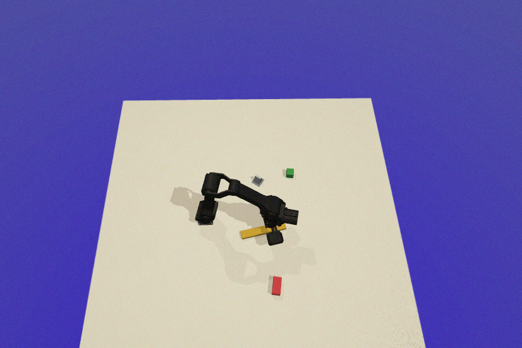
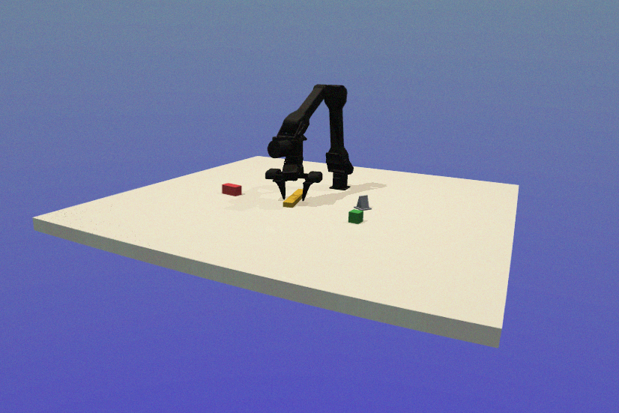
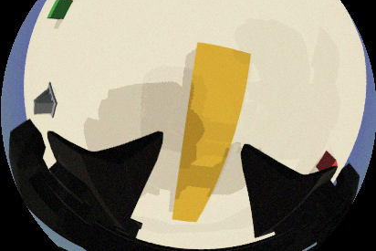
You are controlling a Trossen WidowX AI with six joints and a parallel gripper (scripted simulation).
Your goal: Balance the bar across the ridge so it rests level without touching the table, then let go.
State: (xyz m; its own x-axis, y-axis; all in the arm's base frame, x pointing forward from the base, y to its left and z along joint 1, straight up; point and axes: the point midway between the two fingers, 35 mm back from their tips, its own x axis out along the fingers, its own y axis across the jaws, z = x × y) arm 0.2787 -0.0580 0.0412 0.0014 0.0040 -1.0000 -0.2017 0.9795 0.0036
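The green cube is 11 cm ahead of my gripper tip, 26 cm to the left of it and 1 cm above it. Round my gripper tip: red block 2 cm ahead, 24 cm to the right, 1 cm above; yellow bar 3 cm behind, 1 cm to the right.
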